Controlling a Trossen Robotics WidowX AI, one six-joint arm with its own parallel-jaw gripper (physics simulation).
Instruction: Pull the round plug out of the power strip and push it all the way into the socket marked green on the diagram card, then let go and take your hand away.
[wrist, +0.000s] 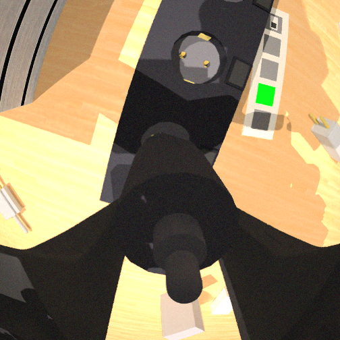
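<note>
The round black plug (177, 200) is between my gripper's fingers, seen from its cord end, over the near end of the dark power strip (162, 30). Part of a round socket rim (164, 131) shows just beyond the plug; the plug hides the rest, and its prongs are hidden. My gripper (170, 206) is shut on the plug. Farther up the strip is an uncovered round socket (199, 58) with two gold contacts and gold side clips. The diagram card (248, 129) lies right of the strip; its green square (265, 95) is second from the near end, beside a dark square (261, 120).
A white plug with gold prongs (327, 135) lies at the right, and another pale plug (10, 202) at the left. A pale block (181, 316) and a small white piece (221, 303) show below the held plug. A grey ribbed curved object (25, 50) stands at the upper left.
</note>
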